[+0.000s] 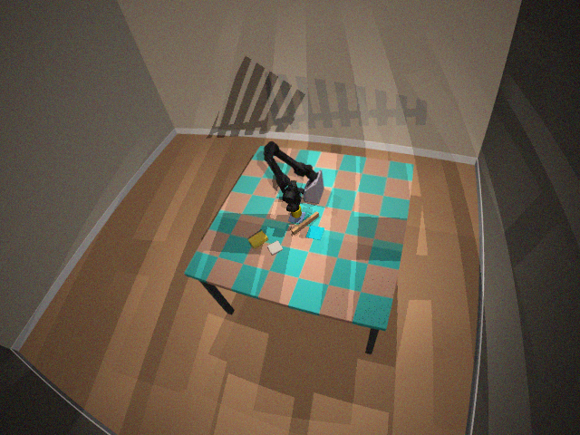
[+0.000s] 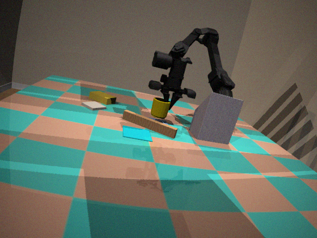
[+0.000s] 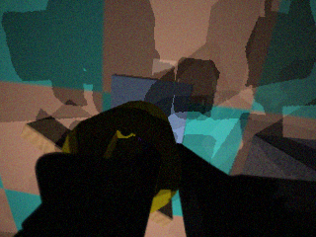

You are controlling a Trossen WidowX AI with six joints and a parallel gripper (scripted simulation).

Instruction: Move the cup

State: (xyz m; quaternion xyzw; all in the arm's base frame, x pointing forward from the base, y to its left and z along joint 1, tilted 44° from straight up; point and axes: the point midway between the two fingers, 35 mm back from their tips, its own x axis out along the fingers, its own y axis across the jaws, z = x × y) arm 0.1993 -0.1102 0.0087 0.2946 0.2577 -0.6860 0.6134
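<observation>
The cyan pad is 14 cm to the left of my gripper tip, 14 cm ahead of it and 7 cm below it. Round my gripper tip: blue pad 7 cm below, 2 cm ahead, 1 cm to the right; yellow cup 2 cm ahead; wooden bar 8 cm ahead, 7 cm to the left, 6 cm below.
</observation>
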